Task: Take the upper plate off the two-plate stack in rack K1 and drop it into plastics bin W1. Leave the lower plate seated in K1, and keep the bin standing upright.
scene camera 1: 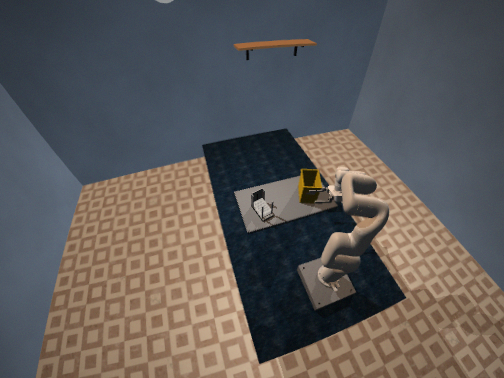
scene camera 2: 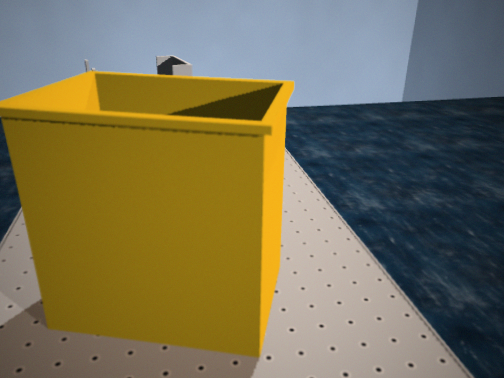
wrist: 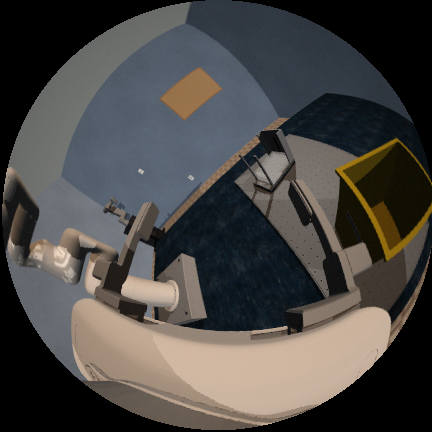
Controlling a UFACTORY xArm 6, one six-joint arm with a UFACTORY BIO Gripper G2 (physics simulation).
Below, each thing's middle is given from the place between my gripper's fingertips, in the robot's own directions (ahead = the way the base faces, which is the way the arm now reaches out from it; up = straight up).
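I see the yellow bin W1 (scene camera 2: 153, 203), which is 160 mm below my hand, 120 mm to the right of it and 200 mm ahead of it.
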